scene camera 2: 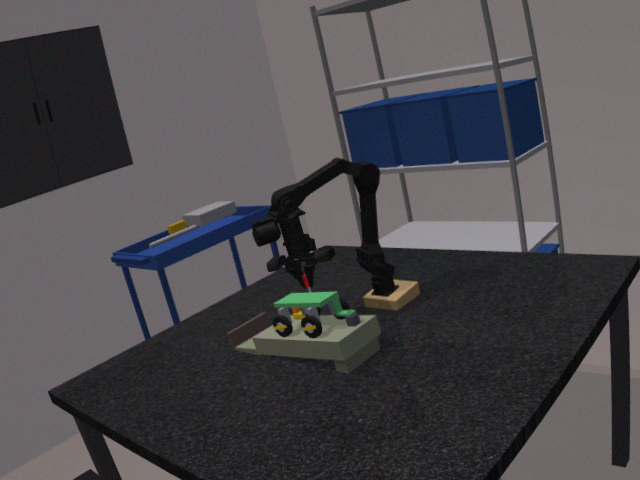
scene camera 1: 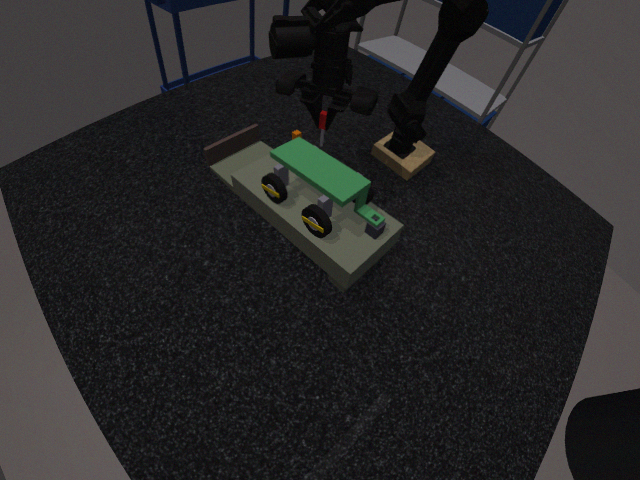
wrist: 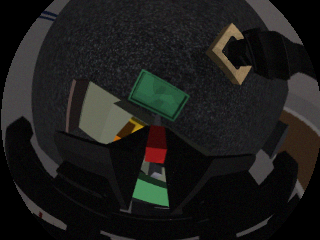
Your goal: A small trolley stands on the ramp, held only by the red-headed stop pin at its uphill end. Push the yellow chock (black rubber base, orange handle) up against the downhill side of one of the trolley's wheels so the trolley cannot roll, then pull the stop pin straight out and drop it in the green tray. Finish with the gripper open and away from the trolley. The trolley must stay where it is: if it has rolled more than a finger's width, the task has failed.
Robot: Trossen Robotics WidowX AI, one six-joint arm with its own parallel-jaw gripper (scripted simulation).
my gripper: scene camera 2; scene camera 1; wrist 156, 130
trolley: scene camera 2; scene camera 1 339, 183; wrist
same spot on my gripper: (scene camera 2: 294, 269) = (scene camera 1: 313, 104)
same spot on trolley: (wrist: 148, 188) = (scene camera 2: 295, 295)
